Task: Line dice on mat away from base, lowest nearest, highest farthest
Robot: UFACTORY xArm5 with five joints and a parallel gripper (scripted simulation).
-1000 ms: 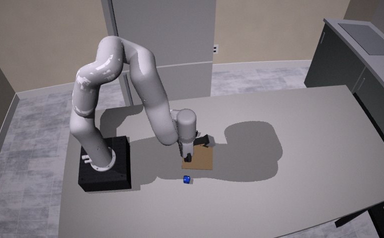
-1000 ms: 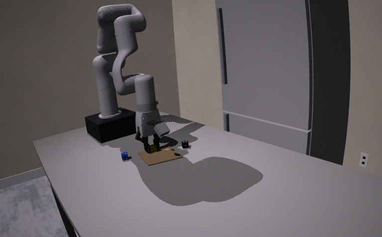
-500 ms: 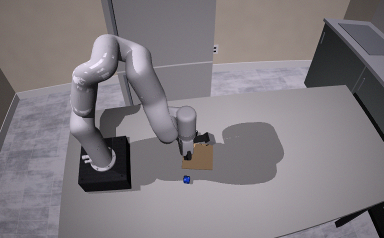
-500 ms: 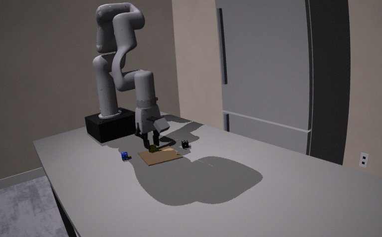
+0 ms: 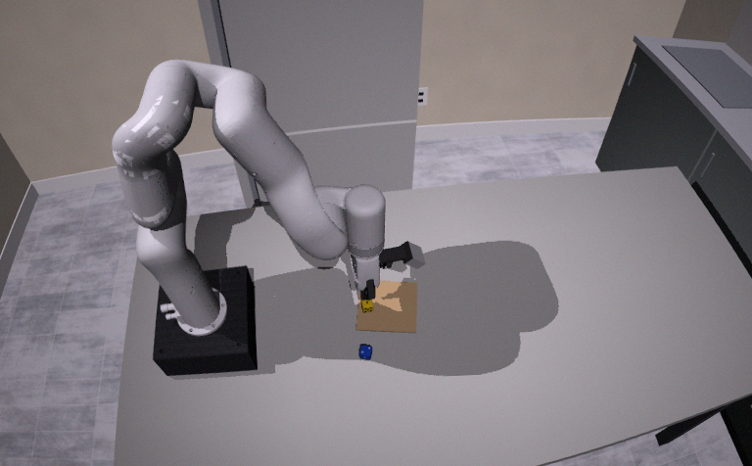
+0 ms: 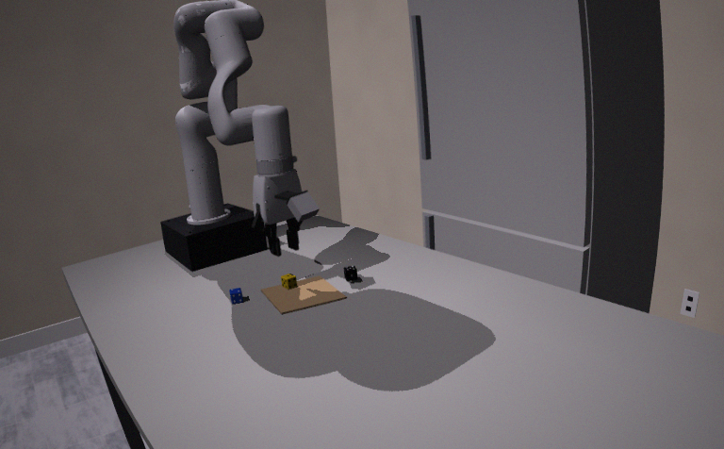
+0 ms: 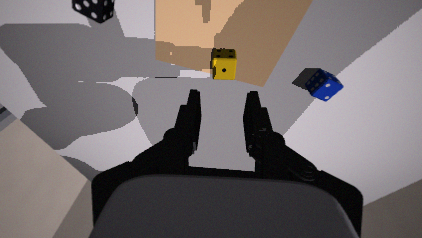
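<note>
The blue die is 120 mm to the right of my hand, 90 mm below it and 30 mm behind it. Round my hand: black die (120 mm to the left, 90 mm below, 70 mm ahead); then mat (100 mm below, 50 mm ahead, 10 mm to the right); then yellow die (90 mm below).
</note>
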